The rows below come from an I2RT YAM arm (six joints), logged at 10 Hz.
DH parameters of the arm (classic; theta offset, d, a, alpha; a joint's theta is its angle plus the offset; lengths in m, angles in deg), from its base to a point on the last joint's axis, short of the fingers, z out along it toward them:
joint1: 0 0.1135 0.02 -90
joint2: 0 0 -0.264 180
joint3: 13.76 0 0.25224 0
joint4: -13.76 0 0.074 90
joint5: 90 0 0 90
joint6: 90 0.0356 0 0
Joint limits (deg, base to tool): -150..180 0..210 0..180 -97..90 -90..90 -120..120
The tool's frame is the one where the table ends.
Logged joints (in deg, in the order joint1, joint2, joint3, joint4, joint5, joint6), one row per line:
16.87 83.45 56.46 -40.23 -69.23 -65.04
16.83 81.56 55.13 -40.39 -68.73 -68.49
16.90 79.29 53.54 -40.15 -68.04 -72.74
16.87 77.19 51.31 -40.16 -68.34 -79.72
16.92 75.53 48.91 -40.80 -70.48 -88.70
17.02 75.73 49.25 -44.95 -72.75 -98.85
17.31 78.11 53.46 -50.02 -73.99 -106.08
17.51 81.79 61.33 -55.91 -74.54 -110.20
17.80 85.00 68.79 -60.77 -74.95 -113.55
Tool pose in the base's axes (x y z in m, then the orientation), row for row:
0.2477 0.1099 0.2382 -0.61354 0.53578 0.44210 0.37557
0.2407 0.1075 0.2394 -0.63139 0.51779 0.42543 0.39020
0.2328 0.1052 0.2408 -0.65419 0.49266 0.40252 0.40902
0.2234 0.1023 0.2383 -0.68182 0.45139 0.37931 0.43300
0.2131 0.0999 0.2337 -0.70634 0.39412 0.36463 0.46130
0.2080 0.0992 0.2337 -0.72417 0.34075 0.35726 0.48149
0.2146 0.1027 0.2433 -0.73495 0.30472 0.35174 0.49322
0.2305 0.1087 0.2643 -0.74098 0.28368 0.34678 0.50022
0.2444 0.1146 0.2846 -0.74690 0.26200 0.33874 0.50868
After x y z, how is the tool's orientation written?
As a quaternion, x y z w.
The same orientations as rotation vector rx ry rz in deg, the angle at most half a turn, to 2 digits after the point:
-89.95 78.55 64.82
-91.94 75.39 61.95
-94.43 71.11 58.10
-97.34 64.44 54.15
-99.56 55.55 51.39
-101.16 47.60 49.91
-102.14 42.35 48.88
-102.66 39.30 48.05
-103.10 36.17 46.76

